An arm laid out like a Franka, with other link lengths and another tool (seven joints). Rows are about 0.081 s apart.
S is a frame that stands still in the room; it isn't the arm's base.
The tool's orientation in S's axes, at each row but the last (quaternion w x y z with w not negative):
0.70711 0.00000 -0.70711 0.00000
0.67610 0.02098 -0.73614 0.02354
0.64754 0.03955 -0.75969 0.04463
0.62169 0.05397 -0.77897 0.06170
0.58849 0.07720 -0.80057 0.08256
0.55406 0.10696 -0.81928 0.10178
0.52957 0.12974 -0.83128 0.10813
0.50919 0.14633 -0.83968 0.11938
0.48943 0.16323 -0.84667 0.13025
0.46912 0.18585 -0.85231 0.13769
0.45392 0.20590 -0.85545 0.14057
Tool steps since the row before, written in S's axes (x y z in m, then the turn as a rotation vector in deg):
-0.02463 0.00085 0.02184 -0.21 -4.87 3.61
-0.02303 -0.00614 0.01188 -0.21 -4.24 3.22
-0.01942 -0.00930 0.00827 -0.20 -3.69 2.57
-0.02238 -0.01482 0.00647 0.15 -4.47 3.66
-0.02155 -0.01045 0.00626 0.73 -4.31 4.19
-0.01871 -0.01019 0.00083 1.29 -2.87 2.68
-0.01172 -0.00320 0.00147 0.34 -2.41 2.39
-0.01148 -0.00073 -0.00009 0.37 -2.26 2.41
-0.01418 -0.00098 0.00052 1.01 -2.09 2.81
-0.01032 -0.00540 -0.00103 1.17 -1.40 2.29
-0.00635 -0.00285 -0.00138 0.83 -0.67 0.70
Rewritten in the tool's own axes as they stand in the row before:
0.02184 0.00085 0.02463 3.61 -4.87 0.21
0.01379 -0.00476 0.02228 3.22 -4.24 0.20
0.01126 -0.00708 0.01884 2.58 -3.68 0.23
0.01137 -0.01121 0.02253 3.57 -4.54 -0.22
0.01262 -0.00568 0.02052 3.90 -4.53 -0.95
0.00820 -0.00440 0.01918 2.20 -3.25 -1.30
0.00641 0.00079 0.01039 2.28 -2.49 -0.52
0.00505 0.00354 0.00971 2.26 -2.36 -0.61
0.00723 0.00480 0.01127 2.29 -2.49 -1.37
0.00520 -0.00016 0.01047 1.64 -1.91 -1.50
0.00268 0.00063 0.00654 0.32 -1.02 -0.69

